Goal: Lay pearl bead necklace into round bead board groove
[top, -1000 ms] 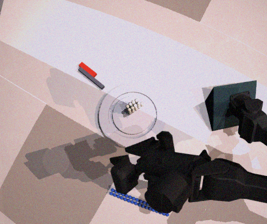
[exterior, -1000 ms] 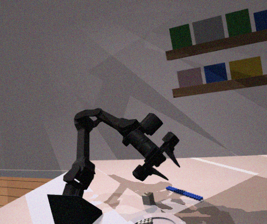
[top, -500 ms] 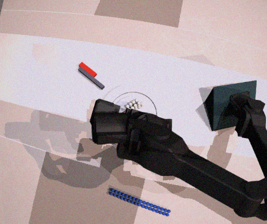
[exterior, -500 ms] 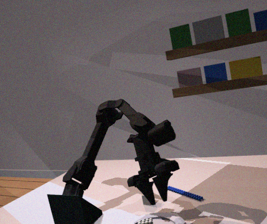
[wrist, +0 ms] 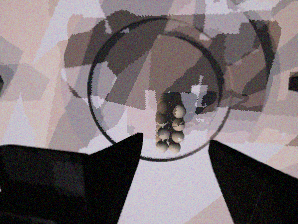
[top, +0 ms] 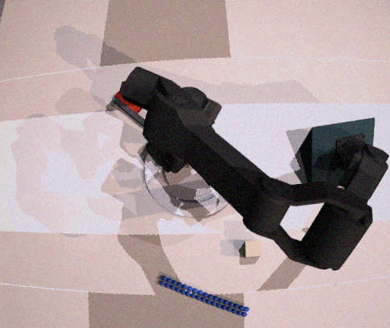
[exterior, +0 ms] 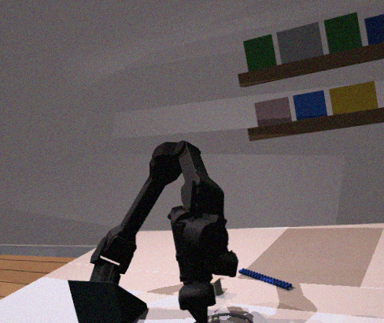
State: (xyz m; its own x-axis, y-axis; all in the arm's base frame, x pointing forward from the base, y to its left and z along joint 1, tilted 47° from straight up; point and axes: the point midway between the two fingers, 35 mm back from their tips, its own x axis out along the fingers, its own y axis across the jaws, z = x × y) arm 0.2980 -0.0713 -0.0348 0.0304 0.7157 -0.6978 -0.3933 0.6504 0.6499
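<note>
My gripper tip is now 10 mm short of the round bead board, 20 mm to the right of it and 40 mm above it. Round my gripper tip: small beige cube 60 mm behind, 210 mm to the left, 30 mm below; then grey block 120 mm ahead, 140 mm to the right, 40 mm below.
</note>
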